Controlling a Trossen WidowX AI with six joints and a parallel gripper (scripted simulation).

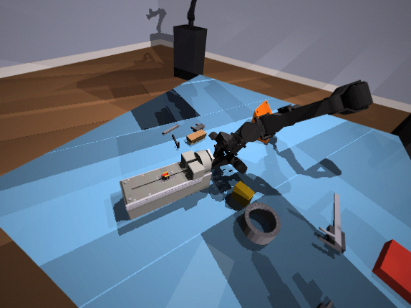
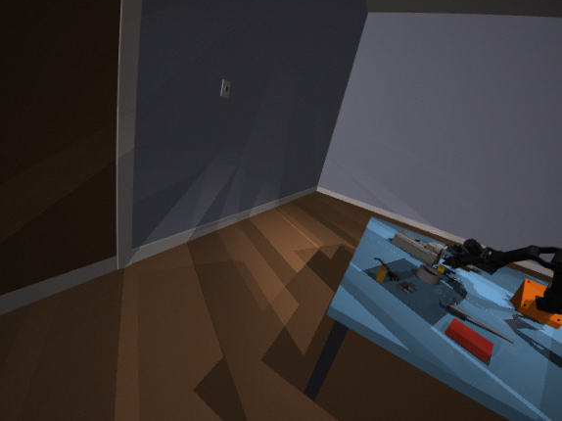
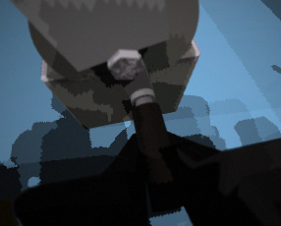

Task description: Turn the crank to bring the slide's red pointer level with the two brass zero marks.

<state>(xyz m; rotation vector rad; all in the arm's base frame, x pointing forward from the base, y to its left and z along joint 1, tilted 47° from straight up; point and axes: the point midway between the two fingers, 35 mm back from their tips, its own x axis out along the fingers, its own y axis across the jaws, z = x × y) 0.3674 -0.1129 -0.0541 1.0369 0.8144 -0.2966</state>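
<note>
Now: gripper tip 5 cm short of the yellow block and 14 cm to the right of it. Round my gripper tip: dark crank handle 1 cm behind, 1 cm to the left, 3 cm above; red pointer 15 cm ahead, 9 cm to the right, 5 cm above; brown block 15 cm behind, 13 cm to the right, 2 cm below.
</note>
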